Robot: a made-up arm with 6 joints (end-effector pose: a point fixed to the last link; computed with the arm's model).
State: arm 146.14 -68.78 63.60 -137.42 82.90 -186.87
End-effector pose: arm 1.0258 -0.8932 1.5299 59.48 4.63 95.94
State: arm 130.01 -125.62 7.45 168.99 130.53 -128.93
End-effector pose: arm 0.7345 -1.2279 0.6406 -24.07 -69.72 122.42
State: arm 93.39 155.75 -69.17 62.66 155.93 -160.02
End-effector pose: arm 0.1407 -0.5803 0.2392 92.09 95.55 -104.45
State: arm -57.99 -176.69 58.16 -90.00 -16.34 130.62
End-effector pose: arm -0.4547 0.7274 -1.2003 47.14 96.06 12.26
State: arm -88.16 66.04 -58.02 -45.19 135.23 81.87
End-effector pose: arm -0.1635 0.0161 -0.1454 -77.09 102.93 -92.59
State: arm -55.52 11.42 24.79 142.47 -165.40 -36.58
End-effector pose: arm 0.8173 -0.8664 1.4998 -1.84 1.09 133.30
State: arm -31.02 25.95 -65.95 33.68 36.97 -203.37
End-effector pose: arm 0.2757 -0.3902 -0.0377 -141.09 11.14 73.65
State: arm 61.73 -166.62 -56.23 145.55 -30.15 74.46
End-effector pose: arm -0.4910 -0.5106 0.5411 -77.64 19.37 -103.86
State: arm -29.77 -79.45 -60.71 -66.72 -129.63 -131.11
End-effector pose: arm 0.2306 -0.2371 0.6305 -117.75 -107.31 71.48
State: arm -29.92 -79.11 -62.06 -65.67 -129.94 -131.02
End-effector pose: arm 0.2317 -0.2432 0.6044 -115.81 -106.23 73.08
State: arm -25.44 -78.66 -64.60 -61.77 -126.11 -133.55
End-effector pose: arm 0.2476 -0.2389 0.5599 -112.90 -102.16 78.85
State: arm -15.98 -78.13 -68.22 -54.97 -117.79 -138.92
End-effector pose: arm 0.2779 -0.2176 0.5015 -110.31 -95.17 89.11
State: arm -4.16 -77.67 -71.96 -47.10 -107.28 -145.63
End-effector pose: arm 0.3112 -0.1804 0.4470 -110.55 -87.61 100.26
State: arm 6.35 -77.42 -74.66 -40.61 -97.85 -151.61
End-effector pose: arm 0.3362 -0.1391 0.4130 -113.92 -82.32 107.62
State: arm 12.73 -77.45 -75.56 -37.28 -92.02 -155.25
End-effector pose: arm 0.3494 -0.1096 0.4065 -117.72 -80.40 109.49
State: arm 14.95 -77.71 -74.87 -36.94 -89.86 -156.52
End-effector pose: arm 0.3543 -0.0966 0.4221 119.50 80.40 -107.27
